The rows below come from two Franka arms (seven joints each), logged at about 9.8 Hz.
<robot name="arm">
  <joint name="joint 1" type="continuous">
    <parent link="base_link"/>
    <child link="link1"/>
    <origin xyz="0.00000 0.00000 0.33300"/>
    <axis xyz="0 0 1"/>
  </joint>
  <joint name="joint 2" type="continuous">
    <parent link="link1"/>
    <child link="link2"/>
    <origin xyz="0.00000 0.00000 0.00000" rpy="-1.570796 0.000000 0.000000"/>
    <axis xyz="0 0 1"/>
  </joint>
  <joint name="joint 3" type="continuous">
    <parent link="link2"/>
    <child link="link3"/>
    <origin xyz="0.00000 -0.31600 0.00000" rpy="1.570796 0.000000 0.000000"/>
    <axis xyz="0 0 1"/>
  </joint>
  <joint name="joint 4" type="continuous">
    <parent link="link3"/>
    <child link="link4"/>
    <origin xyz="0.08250 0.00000 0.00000" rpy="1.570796 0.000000 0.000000"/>
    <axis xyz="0 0 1"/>
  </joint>
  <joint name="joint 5" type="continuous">
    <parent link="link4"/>
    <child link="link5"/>
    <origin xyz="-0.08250 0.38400 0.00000" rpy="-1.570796 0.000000 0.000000"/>
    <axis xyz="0 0 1"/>
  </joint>
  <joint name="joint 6" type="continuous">
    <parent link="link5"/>
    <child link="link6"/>
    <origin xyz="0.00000 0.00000 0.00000" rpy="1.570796 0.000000 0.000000"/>
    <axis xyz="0 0 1"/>
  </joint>
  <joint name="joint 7" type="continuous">
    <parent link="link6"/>
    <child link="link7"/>
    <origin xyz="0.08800 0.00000 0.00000" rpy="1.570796 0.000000 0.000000"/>
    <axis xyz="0 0 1"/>
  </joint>
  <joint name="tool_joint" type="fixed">
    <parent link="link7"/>
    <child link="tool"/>
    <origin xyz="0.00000 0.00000 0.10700"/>
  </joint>
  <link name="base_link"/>
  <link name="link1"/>
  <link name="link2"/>
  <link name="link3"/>
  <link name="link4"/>
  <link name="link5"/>
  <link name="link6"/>
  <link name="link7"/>
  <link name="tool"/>
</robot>
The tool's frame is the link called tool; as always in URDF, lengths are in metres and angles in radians. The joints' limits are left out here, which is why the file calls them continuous.
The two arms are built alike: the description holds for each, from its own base.
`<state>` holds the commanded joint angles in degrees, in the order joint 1, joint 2, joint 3, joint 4, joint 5, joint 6, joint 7, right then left.
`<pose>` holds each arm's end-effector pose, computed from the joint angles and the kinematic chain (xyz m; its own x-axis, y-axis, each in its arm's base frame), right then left.
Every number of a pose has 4 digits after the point.
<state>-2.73 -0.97 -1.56 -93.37 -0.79 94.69 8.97 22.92 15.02 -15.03 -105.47 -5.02 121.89 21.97</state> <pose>0.5548 -0.0431 0.6133 0.9727 -0.2282 0.0415 -0.2287 -0.9735 0.0069 0.6178 0.0912 0.3939 0.9796 -0.1844 0.0794 -0.1931 -0.9736 0.1217</pose>
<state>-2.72 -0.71 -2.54 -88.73 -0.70 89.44 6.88 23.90 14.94 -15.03 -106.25 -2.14 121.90 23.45</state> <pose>0.5477 -0.0519 0.6409 0.9773 -0.2104 0.0260 -0.2107 -0.9775 0.0086 0.6127 0.1030 0.3882 0.9735 -0.2213 0.0570 -0.2255 -0.9707 0.0830</pose>
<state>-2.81 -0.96 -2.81 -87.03 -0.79 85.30 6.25 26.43 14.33 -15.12 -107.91 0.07 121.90 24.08</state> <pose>0.5384 -0.0548 0.6508 0.9783 -0.2068 -0.0120 -0.2066 -0.9783 0.0143 0.6004 0.1282 0.3812 0.9766 -0.2131 0.0281 -0.2144 -0.9751 0.0570</pose>
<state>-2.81 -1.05 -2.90 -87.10 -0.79 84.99 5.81 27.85 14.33 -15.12 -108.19 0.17 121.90 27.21</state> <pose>0.5372 -0.0556 0.6506 0.9795 -0.2008 -0.0171 -0.2006 -0.9796 0.0146 0.5959 0.1427 0.3789 0.9696 -0.2432 0.0262 -0.2444 -0.9680 0.0563</pose>
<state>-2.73 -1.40 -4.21 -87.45 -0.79 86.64 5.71 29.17 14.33 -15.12 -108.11 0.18 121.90 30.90</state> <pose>0.5371 -0.0675 0.6536 0.9755 -0.2198 0.0114 -0.2199 -0.9755 0.0109 0.5928 0.1566 0.3796 0.9586 -0.2830 0.0309 -0.2844 -0.9572 0.0536</pose>
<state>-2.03 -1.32 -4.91 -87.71 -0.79 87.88 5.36 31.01 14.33 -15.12 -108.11 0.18 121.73 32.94</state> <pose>0.5398 -0.0679 0.6526 0.9766 -0.2135 0.0269 -0.2138 -0.9768 0.0093 0.5871 0.1754 0.3793 0.9576 -0.2865 0.0303 -0.2878 -0.9562 0.0541</pose>
